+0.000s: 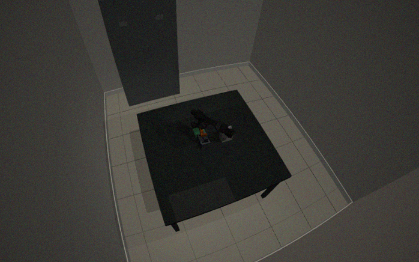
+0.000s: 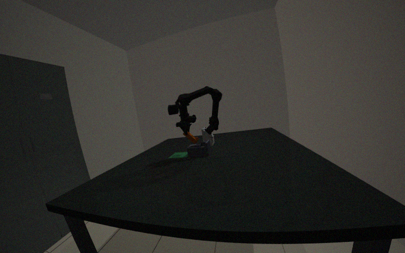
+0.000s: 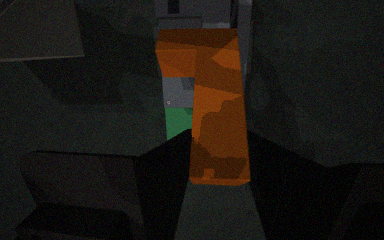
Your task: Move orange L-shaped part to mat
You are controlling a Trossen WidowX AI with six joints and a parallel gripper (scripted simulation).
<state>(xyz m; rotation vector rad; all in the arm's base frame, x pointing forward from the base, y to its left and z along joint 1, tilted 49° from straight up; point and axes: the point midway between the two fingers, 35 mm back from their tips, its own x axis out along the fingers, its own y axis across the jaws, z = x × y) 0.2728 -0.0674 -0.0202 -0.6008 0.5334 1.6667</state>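
Right now my gripper tip is 9 cm to the left of the green mat and 17 cm above it. Also, from my gripper tip: orange L-shaped part: 2 cm behind, 3 cm to the left, 3 cm below.
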